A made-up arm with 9 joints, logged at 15 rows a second.
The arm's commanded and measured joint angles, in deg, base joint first. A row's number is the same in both.
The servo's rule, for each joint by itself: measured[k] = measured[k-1] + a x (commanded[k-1-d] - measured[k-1]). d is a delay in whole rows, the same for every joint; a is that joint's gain. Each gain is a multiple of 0.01, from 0.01 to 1. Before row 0 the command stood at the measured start. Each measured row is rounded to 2 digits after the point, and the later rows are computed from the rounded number. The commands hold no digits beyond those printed.
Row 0, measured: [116.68, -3.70, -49.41, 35.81, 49.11, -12.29, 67.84, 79.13, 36.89]
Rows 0 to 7, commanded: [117.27, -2.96, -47.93, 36.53, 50.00, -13.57, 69.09, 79.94, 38.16]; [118.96, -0.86, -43.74, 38.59, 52.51, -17.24, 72.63, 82.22, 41.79]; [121.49, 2.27, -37.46, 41.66, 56.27, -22.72, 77.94, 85.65, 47.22]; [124.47, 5.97, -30.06, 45.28, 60.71, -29.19, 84.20, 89.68, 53.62]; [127.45, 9.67, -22.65, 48.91, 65.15, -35.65, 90.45, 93.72, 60.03]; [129.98, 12.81, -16.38, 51.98, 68.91, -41.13, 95.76, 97.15, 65.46]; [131.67, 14.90, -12.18, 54.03, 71.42, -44.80, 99.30, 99.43, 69.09]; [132.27, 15.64, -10.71, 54.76, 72.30, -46.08, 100.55, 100.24, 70.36]
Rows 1 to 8, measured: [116.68, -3.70, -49.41, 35.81, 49.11, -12.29, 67.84, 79.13, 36.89]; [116.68, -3.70, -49.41, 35.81, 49.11, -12.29, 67.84, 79.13, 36.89]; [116.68, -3.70, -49.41, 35.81, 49.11, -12.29, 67.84, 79.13, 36.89]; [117.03, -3.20, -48.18, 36.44, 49.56, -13.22, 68.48, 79.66, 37.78]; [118.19, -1.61, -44.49, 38.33, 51.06, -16.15, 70.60, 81.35, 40.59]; [120.17, 1.03, -38.66, 41.26, 53.72, -20.95, 74.34, 84.19, 45.23]; [122.75, 4.39, -31.52, 44.80, 57.28, -26.97, 79.37, 87.81, 51.10]; [125.57, 7.98, -24.16, 48.42, 61.29, -33.31, 85.02, 91.71, 57.35]
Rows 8 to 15, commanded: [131.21, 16.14, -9.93, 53.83, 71.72, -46.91, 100.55, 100.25, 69.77]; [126.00, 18.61, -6.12, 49.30, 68.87, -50.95, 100.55, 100.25, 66.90]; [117.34, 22.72, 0.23, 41.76, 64.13, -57.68, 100.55, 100.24, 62.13]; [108.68, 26.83, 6.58, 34.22, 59.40, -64.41, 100.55, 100.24, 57.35]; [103.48, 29.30, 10.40, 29.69, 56.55, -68.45, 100.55, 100.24, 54.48]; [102.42, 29.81, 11.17, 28.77, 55.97, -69.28, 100.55, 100.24, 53.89]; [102.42, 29.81, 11.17, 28.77, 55.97, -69.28, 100.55, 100.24, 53.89]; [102.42, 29.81, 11.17, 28.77, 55.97, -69.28, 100.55, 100.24, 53.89]
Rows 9 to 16, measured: [128.22, 11.26, -17.70, 51.55, 65.18, -39.02, 90.50, 95.30, 63.03]; [130.29, 13.74, -13.12, 53.73, 68.36, -43.24, 94.99, 98.03, 67.27]; [131.48, 15.03, -11.12, 54.64, 70.37, -45.31, 97.83, 99.49, 69.43]; [131.32, 15.78, -10.13, 53.93, 71.06, -46.48, 99.22, 99.99, 69.67]; [128.13, 17.70, -6.80, 49.86, 69.94, -49.74, 99.90, 100.16, 67.73]; [121.66, 21.11, -0.97, 42.73, 66.98, -55.54, 100.23, 100.21, 63.81]; [113.87, 25.00, 5.30, 35.24, 63.11, -62.02, 100.39, 100.23, 59.29]; [107.64, 27.92, 9.53, 30.36, 59.76, -66.71, 100.47, 100.24, 55.92]
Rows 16 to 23, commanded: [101.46, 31.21, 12.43, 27.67, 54.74, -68.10, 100.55, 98.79, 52.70]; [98.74, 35.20, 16.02, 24.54, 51.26, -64.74, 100.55, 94.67, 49.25]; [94.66, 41.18, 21.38, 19.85, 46.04, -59.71, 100.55, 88.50, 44.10]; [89.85, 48.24, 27.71, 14.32, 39.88, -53.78, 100.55, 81.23, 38.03]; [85.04, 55.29, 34.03, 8.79, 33.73, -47.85, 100.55, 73.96, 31.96]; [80.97, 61.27, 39.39, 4.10, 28.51, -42.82, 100.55, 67.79, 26.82]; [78.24, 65.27, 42.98, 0.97, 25.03, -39.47, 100.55, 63.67, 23.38]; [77.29, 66.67, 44.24, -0.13, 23.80, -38.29, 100.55, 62.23, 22.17]
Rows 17 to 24, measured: [104.51, 29.21, 10.89, 28.96, 57.83, -68.59, 100.51, 100.24, 54.50]; [103.26, 29.62, 11.12, 28.79, 56.88, -69.09, 100.53, 100.24, 54.07]; [102.76, 29.75, 11.16, 28.77, 56.42, -69.23, 100.54, 100.24, 53.94]; [101.98, 30.74, 12.21, 27.80, 55.56, -68.41, 100.55, 99.28, 53.07]; [100.04, 33.77, 15.37, 24.93, 53.37, -65.73, 100.55, 96.24, 50.40]; [96.81, 38.81, 20.36, 20.46, 49.63, -61.34, 100.55, 91.13, 45.99]; [92.63, 45.22, 26.46, 15.06, 44.66, -55.82, 100.55, 84.60, 40.42]; [88.08, 52.07, 32.74, 9.54, 39.09, -50.00, 100.55, 77.58, 34.50]
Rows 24 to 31, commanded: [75.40, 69.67, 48.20, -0.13, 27.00, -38.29, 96.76, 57.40, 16.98]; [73.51, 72.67, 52.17, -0.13, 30.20, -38.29, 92.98, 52.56, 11.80]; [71.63, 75.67, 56.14, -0.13, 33.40, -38.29, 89.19, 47.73, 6.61]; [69.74, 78.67, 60.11, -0.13, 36.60, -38.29, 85.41, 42.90, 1.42]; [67.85, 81.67, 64.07, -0.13, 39.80, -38.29, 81.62, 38.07, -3.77]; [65.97, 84.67, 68.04, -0.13, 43.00, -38.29, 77.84, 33.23, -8.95]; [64.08, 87.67, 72.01, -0.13, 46.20, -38.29, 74.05, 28.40, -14.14]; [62.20, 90.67, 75.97, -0.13, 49.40, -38.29, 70.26, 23.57, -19.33]
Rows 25 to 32, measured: [83.81, 58.33, 38.26, 4.75, 33.69, -44.76, 100.55, 71.12, 29.12]; [80.47, 63.05, 42.18, 1.42, 29.27, -40.90, 100.55, 66.20, 25.10]; [78.56, 65.51, 43.89, 0.06, 26.48, -38.99, 100.55, 63.58, 23.05]; [76.66, 68.34, 47.47, -0.11, 26.75, -38.48, 98.62, 59.50, 18.80]; [74.77, 71.28, 51.37, -0.13, 28.51, -38.34, 95.74, 54.92, 13.90]; [72.89, 74.27, 55.33, -0.13, 31.00, -38.30, 92.40, 50.17, 8.80]; [71.00, 77.26, 59.30, -0.13, 33.86, -38.29, 88.84, 45.37, 3.63]; [69.11, 80.26, 63.26, -0.13, 36.89, -38.29, 85.16, 40.55, -1.55]
